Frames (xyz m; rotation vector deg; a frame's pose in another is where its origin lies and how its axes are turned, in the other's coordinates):
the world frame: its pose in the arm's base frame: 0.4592 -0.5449 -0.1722 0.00 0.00 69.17
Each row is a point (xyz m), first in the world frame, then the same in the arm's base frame.
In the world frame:
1: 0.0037 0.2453 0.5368
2: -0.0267 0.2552 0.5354
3: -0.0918 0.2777 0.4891
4: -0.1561 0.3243 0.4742
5: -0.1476 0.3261 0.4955
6: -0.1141 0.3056 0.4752
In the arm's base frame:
1: 0.2312 -0.4542 0.3646
2: 0.2112 -0.4791 0.3632
3: 0.1670 -0.5320 0.3169
4: 0.1006 -0.5755 0.3020
5: 0.1019 -0.5669 0.3233
6: 0.1330 -0.5429 0.3030

